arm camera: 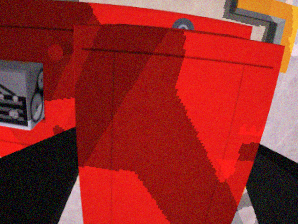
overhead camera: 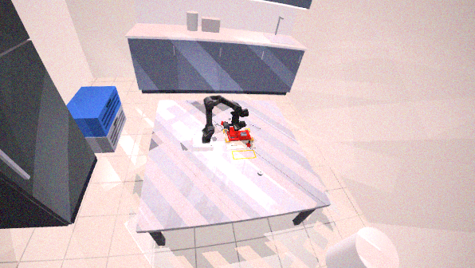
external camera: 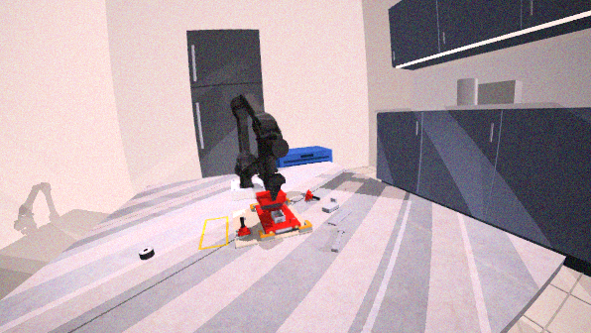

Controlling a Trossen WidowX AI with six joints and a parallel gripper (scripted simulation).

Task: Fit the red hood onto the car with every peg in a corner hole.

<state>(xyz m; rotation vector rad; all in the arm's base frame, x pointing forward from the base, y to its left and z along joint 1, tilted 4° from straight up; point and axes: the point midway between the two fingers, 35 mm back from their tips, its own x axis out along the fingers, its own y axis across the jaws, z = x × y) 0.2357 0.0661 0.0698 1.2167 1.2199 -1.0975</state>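
My gripper tip is now 10 cm short of the engine block and 4 cm above it. Round my gripper tip: black ring 40 cm to the right, 14 cm ahead, 5 cm below; red hood 1 cm above.
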